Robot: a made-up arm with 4 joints. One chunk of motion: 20 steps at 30 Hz.
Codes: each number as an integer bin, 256 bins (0 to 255) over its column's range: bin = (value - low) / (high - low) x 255, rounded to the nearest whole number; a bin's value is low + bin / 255 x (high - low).
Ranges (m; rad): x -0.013..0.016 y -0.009..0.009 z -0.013..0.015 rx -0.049..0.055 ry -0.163..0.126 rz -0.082..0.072
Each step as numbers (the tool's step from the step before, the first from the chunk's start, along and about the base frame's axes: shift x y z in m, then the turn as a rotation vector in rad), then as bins.
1 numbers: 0.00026 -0.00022 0.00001 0.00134 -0.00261 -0.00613
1 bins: 117 124 118 123 142 126
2 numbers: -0.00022 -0.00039 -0.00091 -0.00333 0.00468 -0.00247
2 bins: 112 122 110 112 148 132
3 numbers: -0.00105 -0.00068 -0.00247 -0.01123 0.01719 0.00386
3 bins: 105 118 96 93 159 142
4 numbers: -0.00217 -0.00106 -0.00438 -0.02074 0.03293 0.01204
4 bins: 95 112 79 69 173 156
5 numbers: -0.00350 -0.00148 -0.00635 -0.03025 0.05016 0.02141
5 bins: 84 107 61 46 188 171
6 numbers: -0.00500 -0.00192 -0.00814 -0.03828 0.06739 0.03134
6 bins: 70 100 44 26 203 188
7 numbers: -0.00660 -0.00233 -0.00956 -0.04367 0.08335 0.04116
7 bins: 56 94 31 13 217 204
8 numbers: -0.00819 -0.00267 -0.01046 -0.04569 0.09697 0.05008
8 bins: 42 90 23 8 229 219
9 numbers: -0.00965 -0.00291 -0.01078 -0.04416 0.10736 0.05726
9 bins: 29 86 20 12 239 231
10 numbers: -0.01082 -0.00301 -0.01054 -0.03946 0.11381 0.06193
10 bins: 19 85 22 23 244 238
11 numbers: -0.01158 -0.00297 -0.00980 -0.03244 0.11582 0.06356
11 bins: 12 85 29 41 246 241
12 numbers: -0.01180 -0.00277 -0.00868 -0.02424 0.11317 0.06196
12 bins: 11 88 39 61 244 238
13 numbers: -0.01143 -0.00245 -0.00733 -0.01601 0.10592 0.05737
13 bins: 14 93 52 81 237 231
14 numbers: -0.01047 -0.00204 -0.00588 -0.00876 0.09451 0.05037
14 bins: 22 99 65 99 227 219
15 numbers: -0.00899 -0.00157 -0.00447 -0.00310 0.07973 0.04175
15 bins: 35 105 78 113 214 205
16 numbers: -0.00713 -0.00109 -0.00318 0.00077 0.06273 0.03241
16 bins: 52 112 89 122 199 189
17 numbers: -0.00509 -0.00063 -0.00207 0.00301 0.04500 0.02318
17 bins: 70 119 100 128 184 174
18 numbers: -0.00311 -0.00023 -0.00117 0.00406 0.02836 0.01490
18 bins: 87 124 108 130 169 160
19 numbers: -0.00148 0.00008 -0.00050 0.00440 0.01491 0.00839
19 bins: 101 129 114 131 157 150
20 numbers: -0.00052 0.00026 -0.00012 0.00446 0.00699 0.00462
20 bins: 110 131 117 131 150 143
